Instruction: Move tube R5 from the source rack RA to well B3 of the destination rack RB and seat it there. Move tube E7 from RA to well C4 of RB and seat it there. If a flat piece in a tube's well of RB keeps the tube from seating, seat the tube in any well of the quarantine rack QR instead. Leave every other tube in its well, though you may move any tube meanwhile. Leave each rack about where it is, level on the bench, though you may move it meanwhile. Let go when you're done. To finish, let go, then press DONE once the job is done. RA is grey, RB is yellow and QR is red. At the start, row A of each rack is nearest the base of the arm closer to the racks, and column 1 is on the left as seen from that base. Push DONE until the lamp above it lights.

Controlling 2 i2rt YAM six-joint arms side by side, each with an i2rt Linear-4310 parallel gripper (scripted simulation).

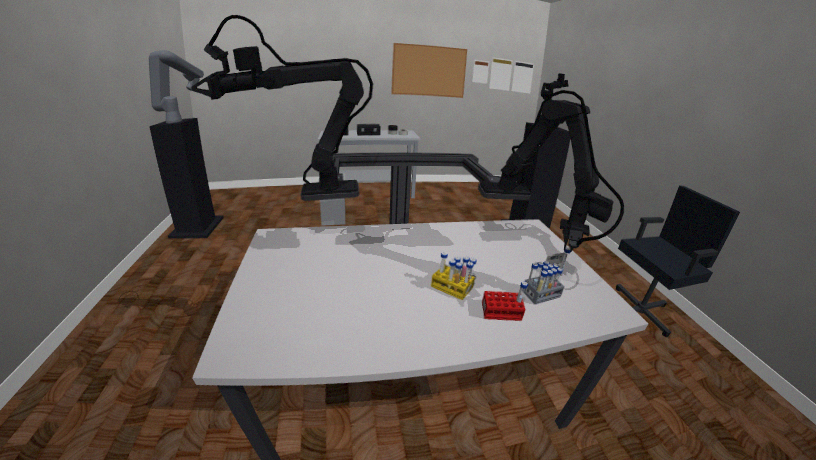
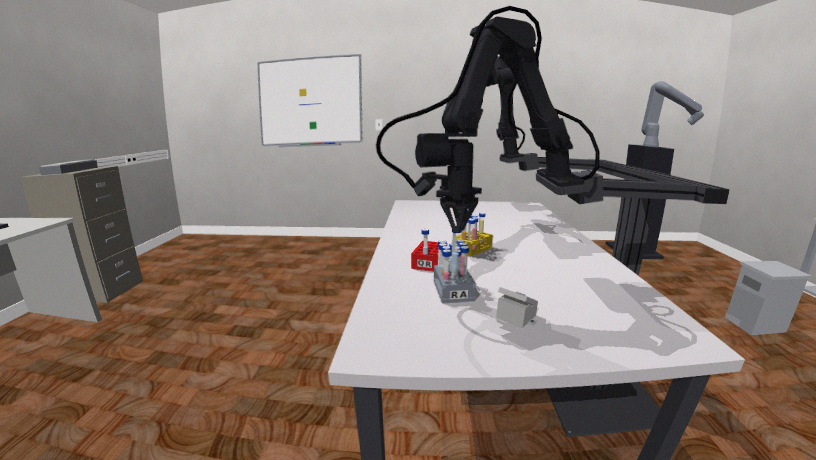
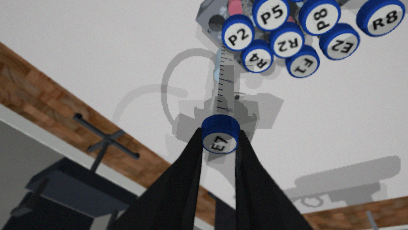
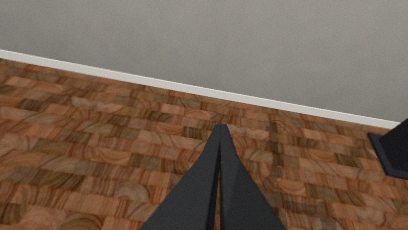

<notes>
The pictures show: the left gripper, the right gripper, a grey rack RA and a red rack QR.
The left gripper is seen too in image 3. The right gripper shows as well in image 4.
</notes>
